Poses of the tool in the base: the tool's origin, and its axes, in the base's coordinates. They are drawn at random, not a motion.
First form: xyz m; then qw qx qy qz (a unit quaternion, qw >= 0).
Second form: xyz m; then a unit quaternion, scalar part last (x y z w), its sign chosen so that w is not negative. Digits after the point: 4 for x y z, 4 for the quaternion.
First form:
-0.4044 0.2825 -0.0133 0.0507 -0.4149 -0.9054 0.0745
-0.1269 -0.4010 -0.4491 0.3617 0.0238 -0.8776 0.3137
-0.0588 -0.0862 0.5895 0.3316 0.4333 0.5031 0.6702
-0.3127 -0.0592 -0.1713 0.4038 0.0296 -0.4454 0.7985
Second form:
-0.4044 0.2825 -0.0133 -0.4149 -0.9054 0.0745 0.0507
-0.1269 -0.4010 -0.4491 0.0238 -0.8776 0.3137 0.3617
-0.0588 -0.0862 0.5895 0.4333 0.5031 0.6702 0.3316
-0.3127 -0.0592 -0.1713 0.0296 -0.4454 0.7985 0.4038

